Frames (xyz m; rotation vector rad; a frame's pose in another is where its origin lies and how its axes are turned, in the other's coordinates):
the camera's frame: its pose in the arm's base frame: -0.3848 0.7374 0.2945 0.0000 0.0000 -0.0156
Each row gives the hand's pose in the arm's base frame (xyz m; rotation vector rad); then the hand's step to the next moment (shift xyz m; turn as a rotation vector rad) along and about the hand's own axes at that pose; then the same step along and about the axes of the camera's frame.
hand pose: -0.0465 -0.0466 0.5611 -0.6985 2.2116 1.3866
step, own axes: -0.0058 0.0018 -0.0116 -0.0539 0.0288 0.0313
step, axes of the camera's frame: 0.0024 -0.0088 0.0094 0.0262 0.0495 0.0396
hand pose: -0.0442 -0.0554 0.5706 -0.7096 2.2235 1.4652
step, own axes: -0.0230 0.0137 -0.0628 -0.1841 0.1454 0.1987
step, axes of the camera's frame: 0.0084 -0.0488 0.0470 0.0635 0.2690 0.1346
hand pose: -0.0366 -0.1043 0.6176 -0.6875 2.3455 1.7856
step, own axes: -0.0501 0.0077 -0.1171 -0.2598 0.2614 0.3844
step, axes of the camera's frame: 0.0638 -0.0930 0.0597 0.0458 0.4878 0.2086
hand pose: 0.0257 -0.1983 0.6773 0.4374 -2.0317 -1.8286
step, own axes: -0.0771 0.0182 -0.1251 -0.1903 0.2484 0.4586
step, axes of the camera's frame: 0.1282 -0.0701 0.0241 -0.0511 0.5178 0.1937
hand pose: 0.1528 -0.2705 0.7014 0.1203 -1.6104 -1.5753
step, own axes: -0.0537 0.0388 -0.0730 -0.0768 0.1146 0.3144
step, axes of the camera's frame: 0.0973 -0.0148 -0.0052 -0.0947 0.3106 0.1116
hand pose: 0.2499 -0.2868 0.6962 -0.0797 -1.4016 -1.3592
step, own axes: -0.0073 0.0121 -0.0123 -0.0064 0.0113 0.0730
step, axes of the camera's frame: 0.0187 -0.0002 -0.0009 -0.0365 0.0599 0.0240
